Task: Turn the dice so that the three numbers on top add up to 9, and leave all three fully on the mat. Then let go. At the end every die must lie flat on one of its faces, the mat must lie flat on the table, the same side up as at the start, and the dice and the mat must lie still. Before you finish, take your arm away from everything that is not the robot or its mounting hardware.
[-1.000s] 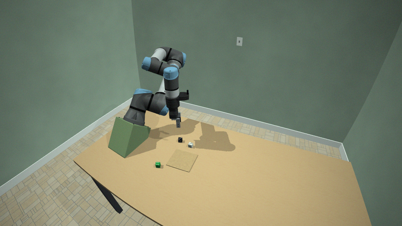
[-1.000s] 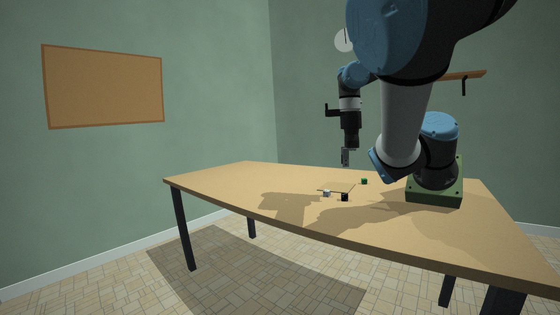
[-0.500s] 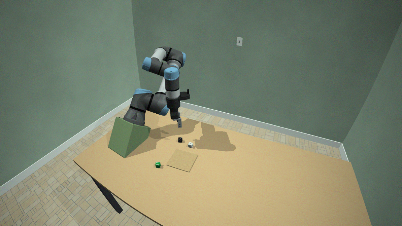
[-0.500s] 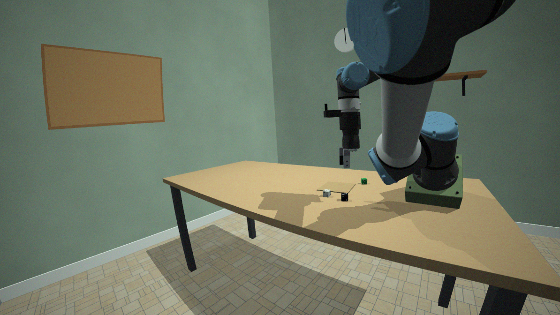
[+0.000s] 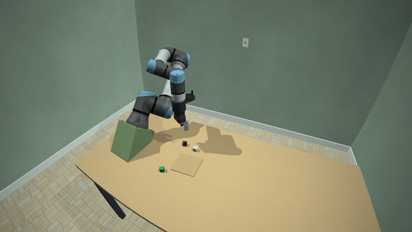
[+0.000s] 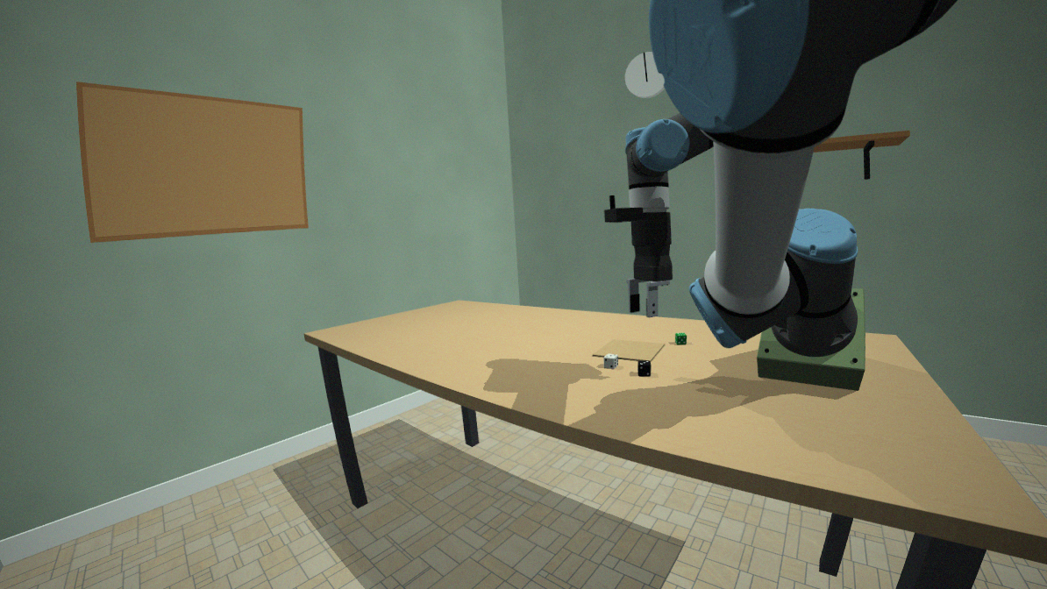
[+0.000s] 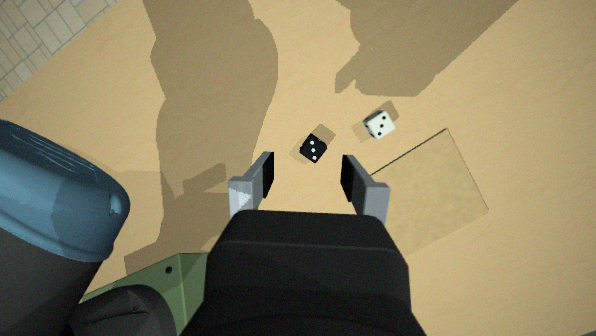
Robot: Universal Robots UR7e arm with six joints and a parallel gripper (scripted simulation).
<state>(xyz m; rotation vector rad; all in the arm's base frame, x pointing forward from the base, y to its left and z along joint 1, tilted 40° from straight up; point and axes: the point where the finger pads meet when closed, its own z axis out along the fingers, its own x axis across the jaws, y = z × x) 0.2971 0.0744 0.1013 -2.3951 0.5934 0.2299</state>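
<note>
My hand is 1 cm to the left of the black die and 13 cm above it. The rest, counted from my hand: white die 8 cm ahead, 2 cm to the right, 13 cm below; then green die 1 cm ahead, 26 cm to the right, 13 cm below; then tan mat 10 cm ahead, 14 cm to the right, 14 cm below.
</note>
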